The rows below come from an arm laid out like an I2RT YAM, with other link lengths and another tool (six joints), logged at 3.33 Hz.
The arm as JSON. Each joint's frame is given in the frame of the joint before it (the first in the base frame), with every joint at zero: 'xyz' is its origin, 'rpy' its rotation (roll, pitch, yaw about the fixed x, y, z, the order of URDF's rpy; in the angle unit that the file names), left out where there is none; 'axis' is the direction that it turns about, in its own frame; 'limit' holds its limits. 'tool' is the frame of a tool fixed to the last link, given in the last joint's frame.
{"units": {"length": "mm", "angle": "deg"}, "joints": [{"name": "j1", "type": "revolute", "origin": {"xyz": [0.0, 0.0, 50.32]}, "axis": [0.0, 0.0, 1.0], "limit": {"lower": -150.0, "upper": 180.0}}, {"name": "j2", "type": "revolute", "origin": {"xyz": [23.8, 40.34, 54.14], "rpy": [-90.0, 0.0, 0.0]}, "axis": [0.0, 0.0, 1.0], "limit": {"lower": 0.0, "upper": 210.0}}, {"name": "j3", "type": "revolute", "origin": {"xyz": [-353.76, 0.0, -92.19], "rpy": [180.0, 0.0, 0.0]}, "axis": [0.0, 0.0, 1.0], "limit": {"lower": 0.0, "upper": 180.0}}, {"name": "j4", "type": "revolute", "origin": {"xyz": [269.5, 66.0, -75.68]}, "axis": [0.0, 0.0, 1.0], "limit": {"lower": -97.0, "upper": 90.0}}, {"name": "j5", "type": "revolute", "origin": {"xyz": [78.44, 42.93, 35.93], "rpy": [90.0, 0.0, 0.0]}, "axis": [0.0, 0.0, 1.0], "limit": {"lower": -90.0, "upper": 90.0}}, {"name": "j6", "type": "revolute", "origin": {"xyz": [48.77, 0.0, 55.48], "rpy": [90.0, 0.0, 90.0]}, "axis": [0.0, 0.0, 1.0], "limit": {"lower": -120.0, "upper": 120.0}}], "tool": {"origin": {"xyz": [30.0, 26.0, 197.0], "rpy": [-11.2, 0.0, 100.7]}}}
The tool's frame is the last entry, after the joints.
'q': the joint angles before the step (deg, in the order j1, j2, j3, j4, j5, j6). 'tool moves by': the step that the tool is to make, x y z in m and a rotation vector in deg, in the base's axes. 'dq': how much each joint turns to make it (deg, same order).
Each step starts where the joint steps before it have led.
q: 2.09 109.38 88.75 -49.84 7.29 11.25
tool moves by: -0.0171 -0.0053 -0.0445 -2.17 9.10 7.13
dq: -0.18 5.26 -0.46 -2.52 -0.16 -7.59
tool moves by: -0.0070 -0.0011 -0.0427 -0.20 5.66 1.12
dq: -0.12 5.58 -0.01 0.08 -0.17 -1.24
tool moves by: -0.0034 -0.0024 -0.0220 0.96 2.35 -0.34
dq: -0.82 2.76 0.00 0.48 -1.05 -0.40
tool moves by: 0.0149 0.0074 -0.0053 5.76 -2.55 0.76
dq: -2.09 0.06 -0.01 2.74 -5.98 -2.36
